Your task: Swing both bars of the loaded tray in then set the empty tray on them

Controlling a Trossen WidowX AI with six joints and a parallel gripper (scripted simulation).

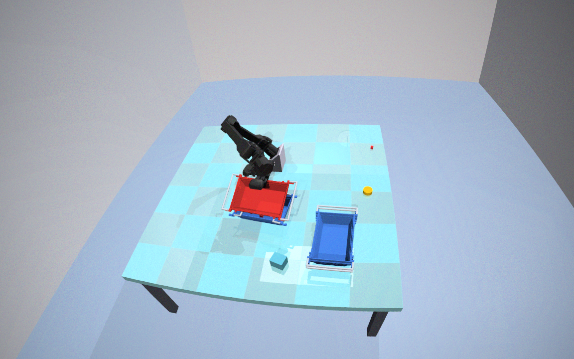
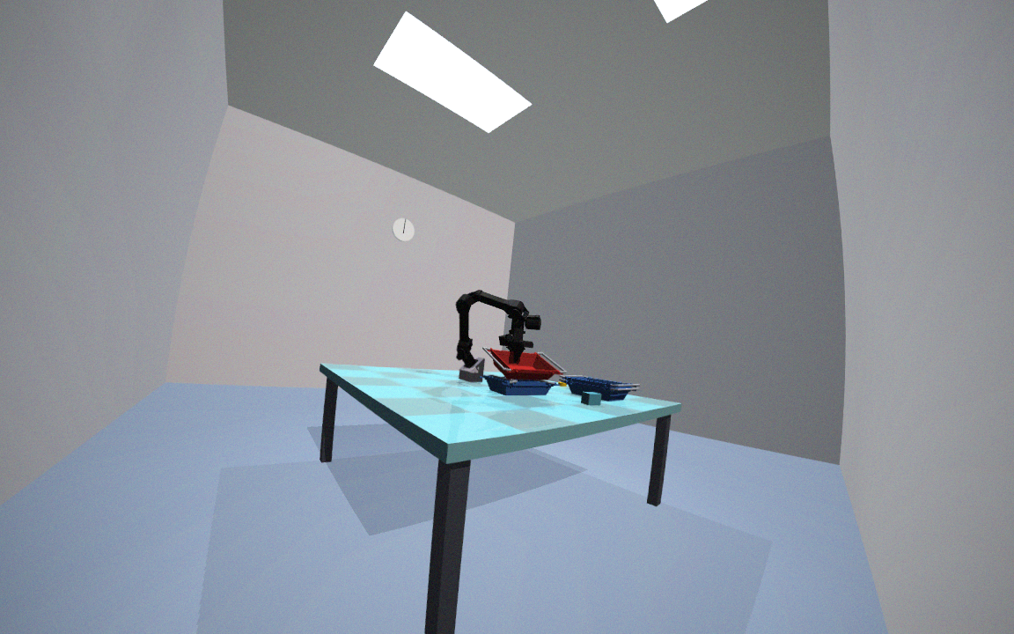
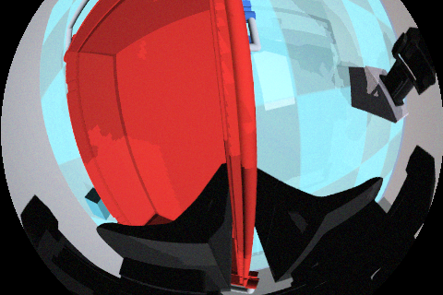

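Right now my gripper tip is 8 cm short of the red tray. From my gripper tip the other things lie so: yellow disc (15 cm behind, 50 cm to the left, 12 cm below); teal cube (33 cm ahead, 14 cm to the left, 10 cm below); small red block (54 cm behind, 52 cm to the left, 12 cm below).
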